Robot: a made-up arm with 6 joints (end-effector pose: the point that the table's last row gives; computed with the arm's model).
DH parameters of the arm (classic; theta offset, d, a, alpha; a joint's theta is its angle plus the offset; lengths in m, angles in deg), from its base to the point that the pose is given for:
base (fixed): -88.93 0 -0.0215 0
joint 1: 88.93 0.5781 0.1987 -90
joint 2: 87.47 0 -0.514 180
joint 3: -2.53 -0.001 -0.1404 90
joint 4: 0 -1.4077 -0.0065 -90
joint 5: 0 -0.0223 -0.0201 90
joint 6: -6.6 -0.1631 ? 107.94
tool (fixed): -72.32 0.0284 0 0
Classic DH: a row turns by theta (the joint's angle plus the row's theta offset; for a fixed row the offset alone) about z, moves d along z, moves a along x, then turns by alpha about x.
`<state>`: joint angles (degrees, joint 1 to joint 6).
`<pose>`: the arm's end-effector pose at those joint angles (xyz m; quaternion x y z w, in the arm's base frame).
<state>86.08 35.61 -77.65 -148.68 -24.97 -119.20</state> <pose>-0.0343 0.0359 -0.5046 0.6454 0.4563 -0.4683 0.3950</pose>
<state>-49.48 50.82 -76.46 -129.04 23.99 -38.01</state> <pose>-0.2750 0.1676 -0.3534 0.5562 0.4620 -0.6896 0.0401</pose>
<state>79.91 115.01 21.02 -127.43 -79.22 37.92</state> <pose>0.0604 0.8774 -1.1018 0.0799 0.5575 0.8048 0.1873</pose>
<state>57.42 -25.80 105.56 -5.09 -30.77 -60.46</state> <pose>-0.6427 -0.9589 2.1482 0.1271 -0.6504 0.3489 0.6626</pose>
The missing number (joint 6, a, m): -0.0256
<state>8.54 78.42 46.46 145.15 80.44 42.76</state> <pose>1.8437 0.3543 -0.0789 0.5794 0.7640 -0.1150 0.2593</pose>
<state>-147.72 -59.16 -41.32 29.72 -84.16 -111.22</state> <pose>-1.0048 -0.5063 1.2747 0.5944 -0.0119 -0.8034 0.0315</pose>
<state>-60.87 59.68 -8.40 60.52 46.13 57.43</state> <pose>0.7870 -1.0774 -0.4902 -0.9290 0.3267 0.1141 0.1308</pose>
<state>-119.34 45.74 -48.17 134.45 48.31 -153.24</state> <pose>-0.1506 -0.4664 -0.5653 0.5887 0.3802 0.1090 0.7050</pose>
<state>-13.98 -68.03 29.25 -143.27 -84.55 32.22</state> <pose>-0.7375 0.2579 2.1542 -0.5458 -0.6639 0.4364 0.2663</pose>
